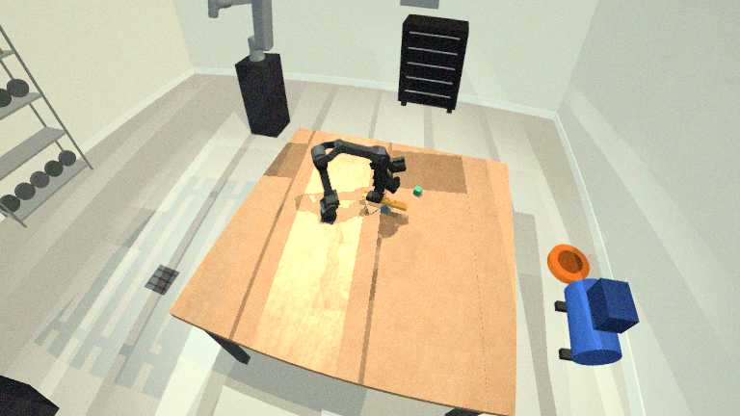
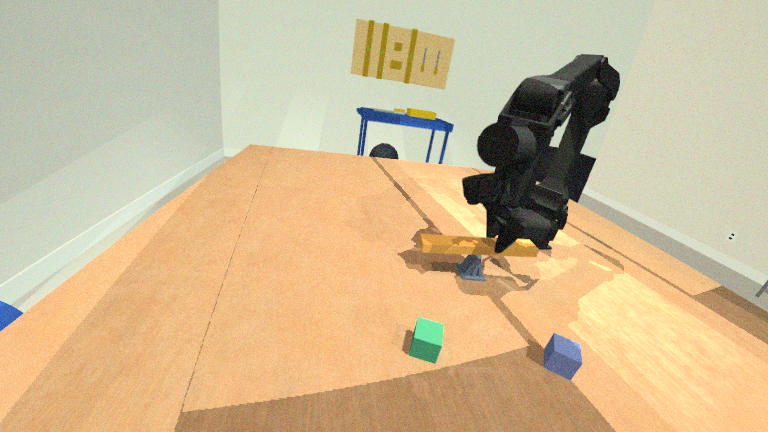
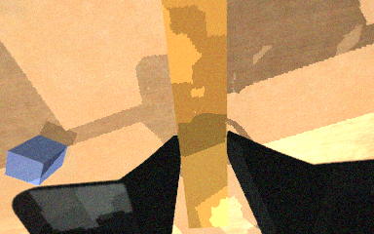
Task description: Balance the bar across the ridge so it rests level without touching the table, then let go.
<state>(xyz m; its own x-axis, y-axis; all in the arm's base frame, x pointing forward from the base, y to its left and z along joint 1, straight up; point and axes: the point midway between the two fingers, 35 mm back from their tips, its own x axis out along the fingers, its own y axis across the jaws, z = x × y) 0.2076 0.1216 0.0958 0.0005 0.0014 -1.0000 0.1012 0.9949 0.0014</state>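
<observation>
My gripper tip is 3 cm short of the yellow bar. Round my gripper tip: green cube (16 cm ahead, 15 cm to the left, 4 cm below); then lilac cube (18 cm to the left, 4 cm below, 2 cm behind).
</observation>
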